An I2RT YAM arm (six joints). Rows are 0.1 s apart.
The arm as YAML. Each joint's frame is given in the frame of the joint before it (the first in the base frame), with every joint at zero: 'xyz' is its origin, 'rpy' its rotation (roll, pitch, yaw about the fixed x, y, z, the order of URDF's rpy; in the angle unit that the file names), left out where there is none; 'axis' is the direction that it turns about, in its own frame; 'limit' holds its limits. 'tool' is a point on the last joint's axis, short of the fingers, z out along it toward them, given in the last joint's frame.
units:
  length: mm
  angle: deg
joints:
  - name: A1
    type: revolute
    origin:
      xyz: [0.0, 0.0, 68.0]
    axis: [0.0, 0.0, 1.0]
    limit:
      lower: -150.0
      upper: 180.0
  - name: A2
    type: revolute
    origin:
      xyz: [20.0, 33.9, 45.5]
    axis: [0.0, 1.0, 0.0]
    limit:
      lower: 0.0
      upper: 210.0
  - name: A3
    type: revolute
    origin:
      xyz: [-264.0, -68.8, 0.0]
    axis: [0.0, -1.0, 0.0]
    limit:
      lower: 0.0
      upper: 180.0
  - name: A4
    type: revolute
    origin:
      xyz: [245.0, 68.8, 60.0]
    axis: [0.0, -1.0, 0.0]
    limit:
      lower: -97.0
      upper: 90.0
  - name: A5
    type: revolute
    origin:
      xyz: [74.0, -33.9, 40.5]
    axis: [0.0, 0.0, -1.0]
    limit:
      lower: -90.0
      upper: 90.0
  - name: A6
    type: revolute
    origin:
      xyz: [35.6, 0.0, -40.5]
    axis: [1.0, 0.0, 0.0]
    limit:
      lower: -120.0
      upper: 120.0
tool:
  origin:
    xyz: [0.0, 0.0, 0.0]
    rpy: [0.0, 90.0, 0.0]
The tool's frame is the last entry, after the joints.
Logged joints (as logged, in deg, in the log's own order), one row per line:
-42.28 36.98 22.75 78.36 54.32 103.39
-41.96 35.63 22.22 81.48 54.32 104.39
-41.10 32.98 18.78 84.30 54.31 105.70
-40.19 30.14 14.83 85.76 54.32 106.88
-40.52 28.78 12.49 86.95 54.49 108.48
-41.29 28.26 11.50 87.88 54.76 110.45
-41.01 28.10 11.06 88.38 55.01 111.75
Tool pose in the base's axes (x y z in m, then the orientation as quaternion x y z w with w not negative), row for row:
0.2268 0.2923 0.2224 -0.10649 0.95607 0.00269 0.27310
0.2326 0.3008 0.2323 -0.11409 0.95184 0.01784 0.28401
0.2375 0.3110 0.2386 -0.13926 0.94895 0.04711 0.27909
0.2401 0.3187 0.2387 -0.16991 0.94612 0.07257 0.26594
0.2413 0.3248 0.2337 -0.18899 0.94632 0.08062 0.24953
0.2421 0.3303 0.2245 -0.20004 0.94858 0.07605 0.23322
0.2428 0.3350 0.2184 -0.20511 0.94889 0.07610 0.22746
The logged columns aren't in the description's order. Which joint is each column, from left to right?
Columns, left to right: A4, A6, A5, A3, A1, A2.
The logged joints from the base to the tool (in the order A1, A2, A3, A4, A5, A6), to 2 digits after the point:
54.32 103.39 78.36 -42.28 22.75 36.98
54.32 104.39 81.48 -41.96 22.22 35.63
54.31 105.70 84.30 -41.10 18.78 32.98
54.32 106.88 85.76 -40.19 14.83 30.14
54.49 108.48 86.95 -40.52 12.49 28.78
54.76 110.45 87.88 -41.29 11.50 28.26
55.01 111.75 88.38 -41.01 11.06 28.10

